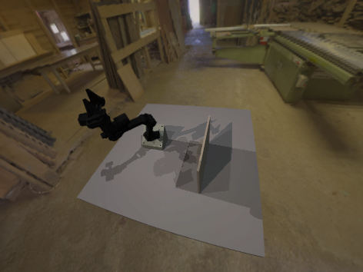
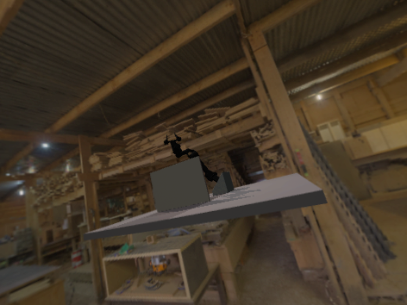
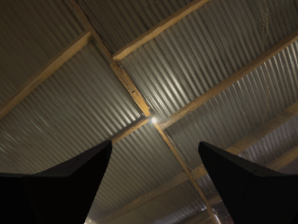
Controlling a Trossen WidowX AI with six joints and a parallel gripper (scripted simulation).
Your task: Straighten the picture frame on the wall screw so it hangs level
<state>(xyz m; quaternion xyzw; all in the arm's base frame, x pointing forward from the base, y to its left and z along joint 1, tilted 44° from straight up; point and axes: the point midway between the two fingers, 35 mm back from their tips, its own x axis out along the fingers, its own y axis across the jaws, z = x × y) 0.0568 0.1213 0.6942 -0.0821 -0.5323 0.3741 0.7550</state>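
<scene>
The picture frame is 57 cm below my gripper tip, 42 cm ahead of it and 17 cm to the left of it. From my gripper tip the other things lie so: wall panel: 58 cm below, 43 cm ahead, 18 cm to the left.
</scene>
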